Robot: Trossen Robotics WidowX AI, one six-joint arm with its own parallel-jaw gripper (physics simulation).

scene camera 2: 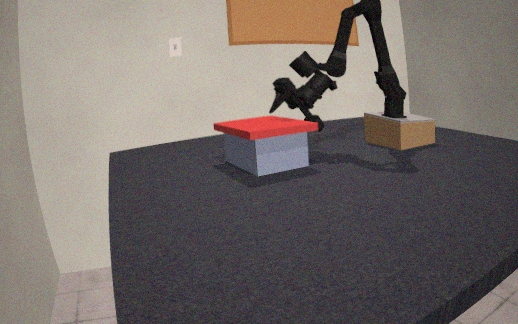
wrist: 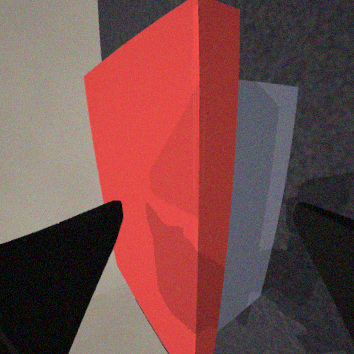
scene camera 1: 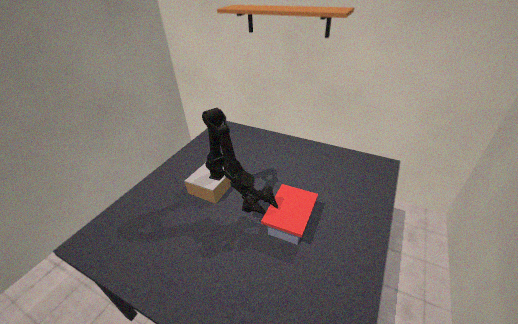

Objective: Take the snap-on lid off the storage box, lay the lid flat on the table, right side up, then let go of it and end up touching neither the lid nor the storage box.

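Note:
The storage box (scene camera 1: pixel 283 236) (scene camera 2: pixel 282 154) (wrist: pixel 252 175) is blue-grey and stands upright on the table. The flat red lid (scene camera 1: pixel 296 209) (scene camera 2: pixel 265 127) (wrist: pixel 145 125) sits level on top of it and overhangs its walls. My gripper (scene camera 1: pixel 271 209) (scene camera 2: pixel 296 120) (wrist: pixel 208 210) is open and empty, at the lid's edge on the arm-base side. It is tilted, with one finger above the lid's top and the other lower, outside the near edge. In the wrist view the lid's edge lies between the two fingertips. Whether the lower finger touches anything is hard to tell.
The dark table (scene camera 1: pixel 345 170) (scene camera 2: pixel 210 240) carries the tan block (scene camera 1: pixel 201 192) (scene camera 2: pixel 382 135) under the arm's base, on the side of the arm away from the box. An orange shelf (scene camera 1: pixel 285 10) is high on the wall. An orange-brown board (scene camera 2: pixel 292 22) hangs on a wall.

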